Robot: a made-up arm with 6 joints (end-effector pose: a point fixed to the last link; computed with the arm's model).
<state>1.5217 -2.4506 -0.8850 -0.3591 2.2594 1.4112</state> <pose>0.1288 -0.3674 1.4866 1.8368 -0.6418 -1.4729</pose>
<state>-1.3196 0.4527 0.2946 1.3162 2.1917 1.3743</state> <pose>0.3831 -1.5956 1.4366 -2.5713 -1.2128 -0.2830</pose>
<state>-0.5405 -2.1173 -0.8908 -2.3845 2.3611 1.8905</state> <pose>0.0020 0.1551 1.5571 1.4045 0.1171 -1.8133</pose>
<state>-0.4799 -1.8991 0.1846 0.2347 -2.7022 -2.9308</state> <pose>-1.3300 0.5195 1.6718 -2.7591 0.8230 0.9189</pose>
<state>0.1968 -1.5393 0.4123 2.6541 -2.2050 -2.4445</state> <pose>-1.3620 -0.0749 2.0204 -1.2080 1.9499 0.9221</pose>
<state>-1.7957 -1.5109 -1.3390 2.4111 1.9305 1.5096</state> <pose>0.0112 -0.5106 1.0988 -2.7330 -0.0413 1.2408</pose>
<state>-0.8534 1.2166 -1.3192 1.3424 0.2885 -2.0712</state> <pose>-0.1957 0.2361 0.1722 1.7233 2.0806 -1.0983</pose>
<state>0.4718 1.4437 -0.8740 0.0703 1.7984 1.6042</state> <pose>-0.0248 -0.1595 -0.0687 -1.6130 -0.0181 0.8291</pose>
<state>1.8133 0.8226 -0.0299 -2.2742 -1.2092 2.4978</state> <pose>-0.4394 1.3247 0.2103 0.2126 0.1012 2.6154</pose>
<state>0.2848 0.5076 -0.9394 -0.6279 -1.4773 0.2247</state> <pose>0.4378 0.0145 0.0911 0.4647 2.8386 0.3769</pose>
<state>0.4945 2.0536 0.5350 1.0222 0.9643 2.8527</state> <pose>0.8532 0.4199 -0.9076 2.1273 1.8221 -0.8377</pose>
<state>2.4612 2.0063 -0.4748 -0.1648 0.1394 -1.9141</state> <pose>0.3895 -0.0429 -0.3456 -0.6968 0.9910 -0.1519</pose>
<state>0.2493 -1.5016 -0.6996 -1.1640 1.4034 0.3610</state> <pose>0.2734 -0.0016 1.6480 1.2899 -1.5562 -0.5662</pose>
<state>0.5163 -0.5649 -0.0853 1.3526 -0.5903 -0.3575</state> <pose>0.6291 0.3861 2.2253 -0.7715 -0.2341 -0.1872</pose>
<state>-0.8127 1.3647 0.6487 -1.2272 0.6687 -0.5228</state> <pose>1.0738 -1.2702 -0.0426 1.3607 -0.7884 -1.4594</pose>
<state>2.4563 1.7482 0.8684 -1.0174 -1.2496 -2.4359</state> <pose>-1.1322 1.0770 -0.5036 -0.3291 1.5351 -1.2238</pose>
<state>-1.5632 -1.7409 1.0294 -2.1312 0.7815 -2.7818</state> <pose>0.0530 1.9907 1.3032 1.3212 1.3809 2.3006</pose>
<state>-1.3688 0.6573 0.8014 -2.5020 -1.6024 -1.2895</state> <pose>0.5245 -1.7726 1.4981 2.4977 0.2049 1.3400</pose>
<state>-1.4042 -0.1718 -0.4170 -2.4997 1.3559 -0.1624</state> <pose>0.2969 -1.0316 1.0855 -1.0168 1.6416 1.7437</pose>
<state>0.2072 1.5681 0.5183 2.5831 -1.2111 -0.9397</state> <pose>1.4874 0.5121 -0.3609 -1.9283 0.2443 -0.2960</pose>
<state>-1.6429 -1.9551 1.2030 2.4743 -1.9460 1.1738</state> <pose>0.2673 2.1032 0.3547 1.3471 -0.8429 -2.5863</pose>
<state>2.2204 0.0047 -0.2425 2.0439 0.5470 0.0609</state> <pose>-0.9102 1.0050 1.3509 0.8334 2.2730 -1.7581</pose>
